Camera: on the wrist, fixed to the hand. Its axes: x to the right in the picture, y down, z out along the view.
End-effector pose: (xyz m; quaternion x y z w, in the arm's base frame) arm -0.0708 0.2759 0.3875 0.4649 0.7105 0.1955 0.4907
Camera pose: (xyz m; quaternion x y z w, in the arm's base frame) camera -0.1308 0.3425 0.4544 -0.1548 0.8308 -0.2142 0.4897
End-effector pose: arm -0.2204 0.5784 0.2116 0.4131 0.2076 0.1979 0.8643
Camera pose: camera -0.2559 0.6832 0.1951 0.1628 0.4307 -0.4669 0.7550
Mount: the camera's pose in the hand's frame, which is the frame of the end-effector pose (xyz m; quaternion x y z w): 0.0274 0.0537 -0.0942 0.0110 -0.0096 -0.6971 0.7168
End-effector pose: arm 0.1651 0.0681 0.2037 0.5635 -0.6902 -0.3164 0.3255
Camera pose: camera 0.2061 0.0434 0.3048 -0.8856 0.1085 0.4515 0.0001
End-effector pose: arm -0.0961 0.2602 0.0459 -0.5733 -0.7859 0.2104 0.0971
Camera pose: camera -0.0217 0.3203 0.1038 0.1400 -0.9616 0.0973 0.2150
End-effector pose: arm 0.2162 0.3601 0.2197 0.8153 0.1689 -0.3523 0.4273
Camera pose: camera 0.3067 0.4052 0.2674 0.4680 0.6815 -0.5601 0.0534
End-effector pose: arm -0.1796 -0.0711 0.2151 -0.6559 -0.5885 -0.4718 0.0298
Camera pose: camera -0.1954 -0.1231 0.3128 0.0641 0.8845 0.3462 0.3060
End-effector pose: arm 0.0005 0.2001 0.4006 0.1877 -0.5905 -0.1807 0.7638
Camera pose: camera 0.1013 0.2398 0.4284 0.5529 -0.3018 -0.6573 0.4138
